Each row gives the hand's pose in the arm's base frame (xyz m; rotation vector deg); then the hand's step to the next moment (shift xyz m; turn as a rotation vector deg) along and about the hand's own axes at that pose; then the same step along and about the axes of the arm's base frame.
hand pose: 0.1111 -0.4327 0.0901 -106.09 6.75 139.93
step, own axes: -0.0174 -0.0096 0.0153 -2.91 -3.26 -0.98
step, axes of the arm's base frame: -0.0089 0.0109 0.0207 2.07 3.10 2.49
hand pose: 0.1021 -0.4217 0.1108 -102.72 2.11 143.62
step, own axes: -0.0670 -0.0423 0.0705 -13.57 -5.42 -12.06
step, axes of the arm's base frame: -0.0424 0.0437 0.0868 16.10 4.29 9.02
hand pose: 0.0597 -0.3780 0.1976 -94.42 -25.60 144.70
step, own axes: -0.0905 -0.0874 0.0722 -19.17 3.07 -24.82
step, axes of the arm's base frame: -0.0353 0.0481 0.1322 30.68 -2.67 6.69
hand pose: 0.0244 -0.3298 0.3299 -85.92 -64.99 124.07
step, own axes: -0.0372 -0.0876 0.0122 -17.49 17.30 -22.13
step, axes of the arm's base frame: -0.0126 0.0293 0.0905 30.46 -12.17 -4.36
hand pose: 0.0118 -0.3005 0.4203 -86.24 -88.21 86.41
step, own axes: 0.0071 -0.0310 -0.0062 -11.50 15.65 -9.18
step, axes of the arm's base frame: -0.0070 0.0157 0.0275 16.66 -10.85 -8.13
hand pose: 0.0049 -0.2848 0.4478 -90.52 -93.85 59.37
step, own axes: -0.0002 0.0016 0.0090 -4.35 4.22 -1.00
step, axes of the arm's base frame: -0.0070 -0.0012 -0.0058 3.32 -4.33 -2.82
